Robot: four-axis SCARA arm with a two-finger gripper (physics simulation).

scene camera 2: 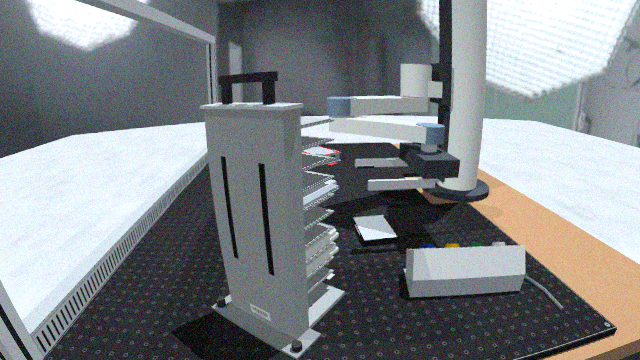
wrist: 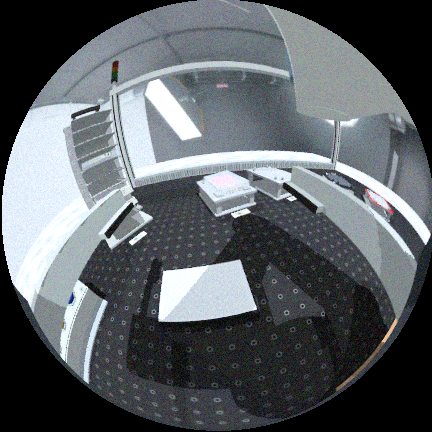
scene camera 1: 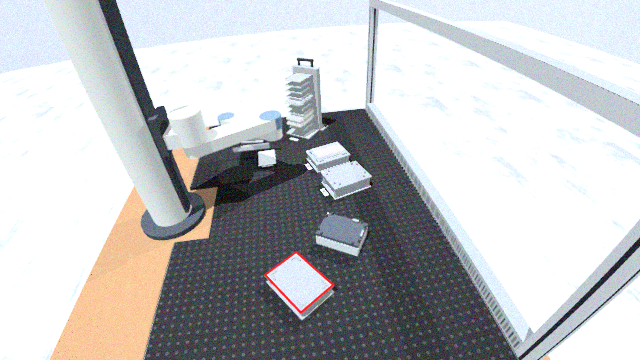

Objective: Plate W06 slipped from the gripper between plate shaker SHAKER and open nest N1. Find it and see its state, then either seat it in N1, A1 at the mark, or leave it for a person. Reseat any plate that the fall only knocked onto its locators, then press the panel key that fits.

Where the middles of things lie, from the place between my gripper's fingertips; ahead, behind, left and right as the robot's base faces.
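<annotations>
The shaker [scene camera 1: 340,233] is sitting 21 cm ahead of my hand, 50 cm to the right of it and 11 cm below it.
</annotations>
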